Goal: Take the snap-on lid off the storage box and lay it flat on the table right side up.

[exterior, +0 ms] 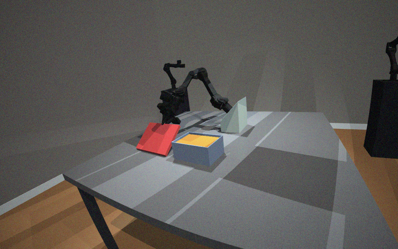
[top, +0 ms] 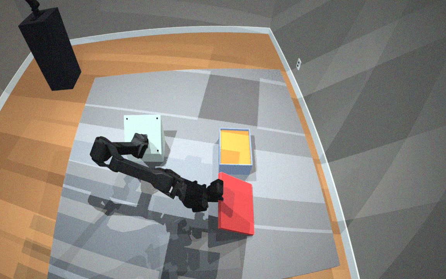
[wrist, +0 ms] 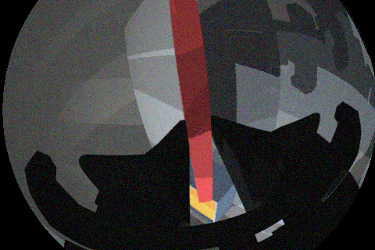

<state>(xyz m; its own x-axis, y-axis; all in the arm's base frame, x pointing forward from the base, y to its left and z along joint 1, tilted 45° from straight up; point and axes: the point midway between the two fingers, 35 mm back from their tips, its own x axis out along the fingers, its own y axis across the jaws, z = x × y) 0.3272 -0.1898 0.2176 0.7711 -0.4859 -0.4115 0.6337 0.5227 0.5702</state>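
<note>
My gripper tip is 70 mm short of the red lid and 50 mm above it. Round my gripper tip: storage box (80 mm ahead, 280 mm to the left, 70 mm below).
</note>
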